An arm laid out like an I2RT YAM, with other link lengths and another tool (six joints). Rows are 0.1 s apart.
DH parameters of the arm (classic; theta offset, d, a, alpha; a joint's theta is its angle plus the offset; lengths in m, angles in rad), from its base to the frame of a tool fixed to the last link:
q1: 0 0.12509 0.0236 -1.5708
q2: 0 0 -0.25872 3.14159
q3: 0.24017 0 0.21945 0
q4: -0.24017 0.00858 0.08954 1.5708
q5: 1.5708 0.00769 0 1.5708
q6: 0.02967 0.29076 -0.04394 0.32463
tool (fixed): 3.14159 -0.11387 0 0
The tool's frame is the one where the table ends.
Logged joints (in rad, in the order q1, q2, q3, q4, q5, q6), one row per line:
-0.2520, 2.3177, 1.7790, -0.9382, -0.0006, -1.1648
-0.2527, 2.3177, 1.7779, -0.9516, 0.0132, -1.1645
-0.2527, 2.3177, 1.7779, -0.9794, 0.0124, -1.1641
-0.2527, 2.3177, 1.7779, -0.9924, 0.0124, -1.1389
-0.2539, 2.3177, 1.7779, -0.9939, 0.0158, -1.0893
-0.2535, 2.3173, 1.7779, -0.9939, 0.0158, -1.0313
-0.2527, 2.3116, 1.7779, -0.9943, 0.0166, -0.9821
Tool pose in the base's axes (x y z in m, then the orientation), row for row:
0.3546, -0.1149, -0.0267, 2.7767, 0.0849, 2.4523
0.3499, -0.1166, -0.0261, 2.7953, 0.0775, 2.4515
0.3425, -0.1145, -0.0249, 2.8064, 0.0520, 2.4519
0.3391, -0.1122, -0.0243, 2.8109, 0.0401, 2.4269
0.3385, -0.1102, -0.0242, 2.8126, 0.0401, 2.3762
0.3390, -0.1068, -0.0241, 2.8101, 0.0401, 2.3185
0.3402, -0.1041, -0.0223, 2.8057, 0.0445, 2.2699
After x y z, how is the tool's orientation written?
As angles about the fixed x, y, z axes (roll, pitch, yaw), in radians.
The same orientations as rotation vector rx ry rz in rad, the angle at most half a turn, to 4 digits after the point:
0.9596, 2.7405, 0.4625
0.9689, 2.7543, 0.4423
0.9841, 2.7781, 0.4434
1.0249, 2.7732, 0.4414
1.0928, 2.7411, 0.4323
1.1679, 2.7005, 0.4275
1.2270, 2.6608, 0.4228

